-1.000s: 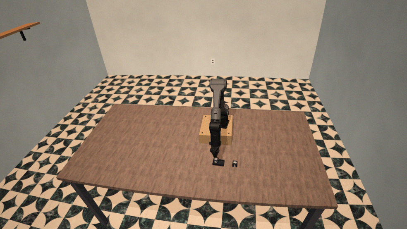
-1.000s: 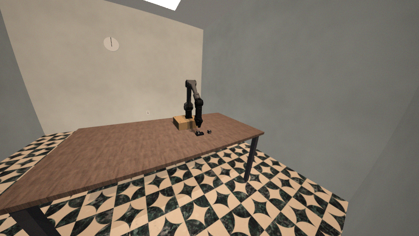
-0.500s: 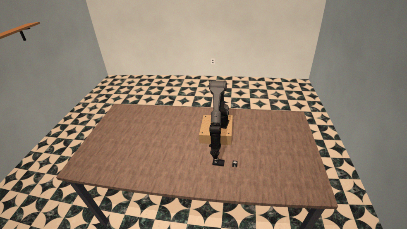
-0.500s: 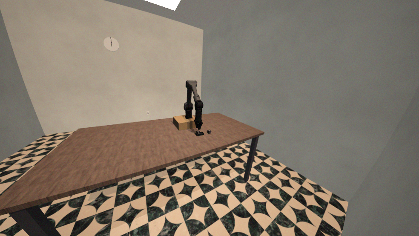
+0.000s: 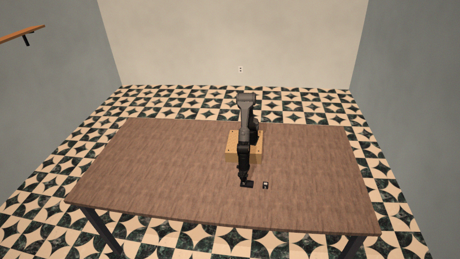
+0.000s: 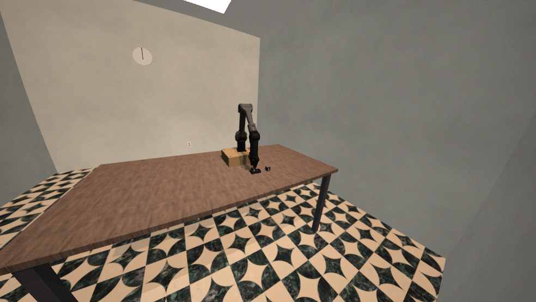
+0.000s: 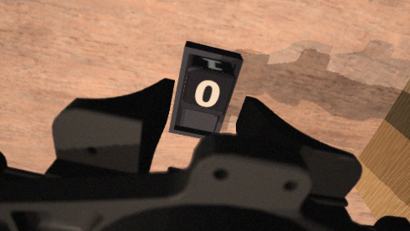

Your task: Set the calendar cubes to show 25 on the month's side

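Right now my hand is 30 mm above the dark cube. The rest, counted from my hand: tray 20 mm to the left, 50 mm below.
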